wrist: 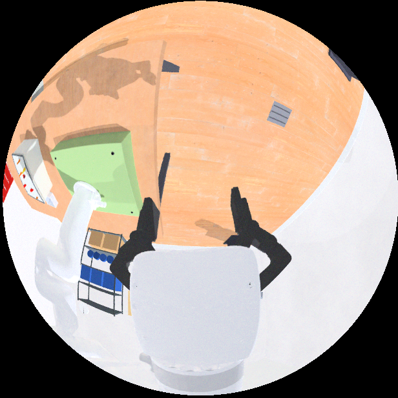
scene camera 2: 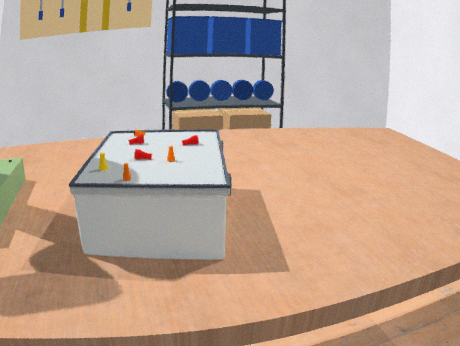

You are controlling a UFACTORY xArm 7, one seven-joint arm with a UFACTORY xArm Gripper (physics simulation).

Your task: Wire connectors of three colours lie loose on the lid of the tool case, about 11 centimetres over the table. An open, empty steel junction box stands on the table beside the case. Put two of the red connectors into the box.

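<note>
The pale grey tool case (scene camera 2: pixel 152 225) (wrist: pixel 40 159) stands on the table (scene camera 2: pixel 340 215). On its dark-edged lid (scene camera 2: pixel 197 172) three red connectors lie on their sides: one red connector (scene camera 2: pixel 137 140) at back left, one red connector (scene camera 2: pixel 191 141) at back right, one red connector (scene camera 2: pixel 143 155) nearer the middle. Orange connectors (scene camera 2: pixel 171 154) (scene camera 2: pixel 126 173) and a yellow connector (scene camera 2: pixel 103 162) stand upright; another orange connector (scene camera 2: pixel 139 133) is at the back edge. The junction box does not show in the scene view; I cannot identify it in the wrist view. My gripper (wrist: pixel 191 199) is open and empty, far from the case.
A green block (scene camera 2: pixel 11 182) (wrist: pixel 100 157) carries the white arm (wrist: pixel 75 220), between gripper and case in the wrist view. A shelf rack (scene camera 2: pixel 283 65) stands behind the table. A small greyish object (wrist: pixel 37 91) is cut off at the wrist view's left edge.
</note>
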